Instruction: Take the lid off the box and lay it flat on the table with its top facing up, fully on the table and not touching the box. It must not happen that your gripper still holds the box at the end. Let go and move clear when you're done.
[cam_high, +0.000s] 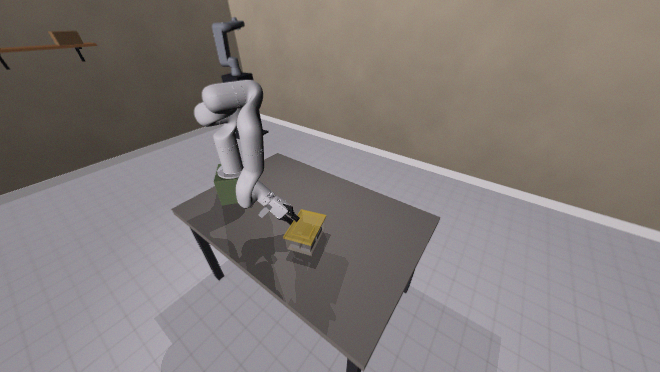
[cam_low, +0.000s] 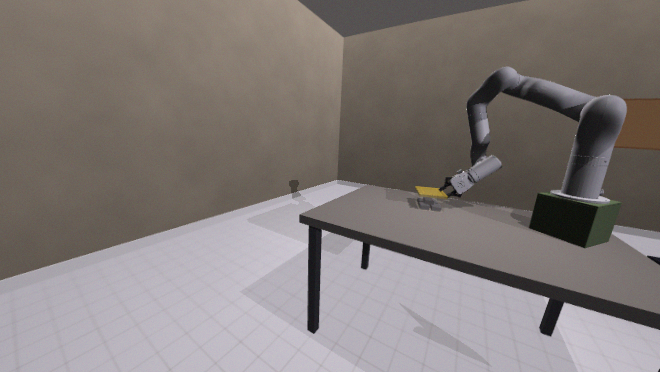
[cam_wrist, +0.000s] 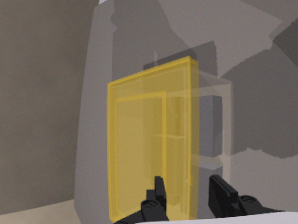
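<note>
Now: the yellow lid 80 mm ahead of my hand and 10 mm below it. Round my hand: grey box 80 mm ahead, 50 mm below.
</note>
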